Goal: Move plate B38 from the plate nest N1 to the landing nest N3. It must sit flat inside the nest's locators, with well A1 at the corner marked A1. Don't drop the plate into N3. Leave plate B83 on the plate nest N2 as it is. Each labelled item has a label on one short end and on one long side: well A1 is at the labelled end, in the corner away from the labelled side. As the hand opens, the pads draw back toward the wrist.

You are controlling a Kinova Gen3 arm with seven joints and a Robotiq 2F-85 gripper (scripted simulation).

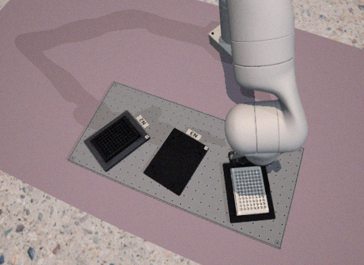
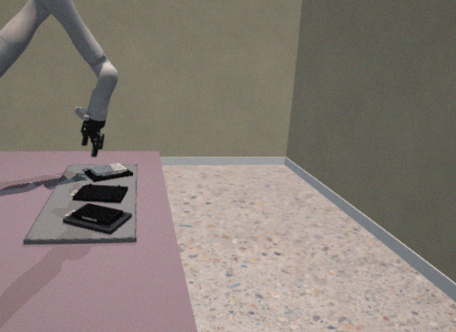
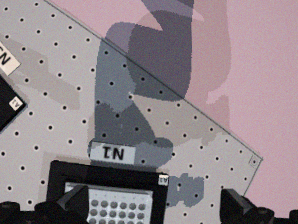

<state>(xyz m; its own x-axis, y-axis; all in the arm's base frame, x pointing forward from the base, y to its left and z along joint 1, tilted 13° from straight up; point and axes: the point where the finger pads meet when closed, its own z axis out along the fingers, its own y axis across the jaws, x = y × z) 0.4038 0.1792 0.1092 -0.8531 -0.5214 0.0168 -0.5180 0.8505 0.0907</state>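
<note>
Now: hand 7 cm short of the plate B38, 1 cm to the right of it and 9 cm above it. Also, from my hand: N1 label (2 cm behind, 3 cm to the right, 11 cm below); then A1 corner mark (1 cm behind, 14 cm to the right, 9 cm below); then plate nest N1 (7 cm ahead, 1 cm to the left, 10 cm below).
</note>
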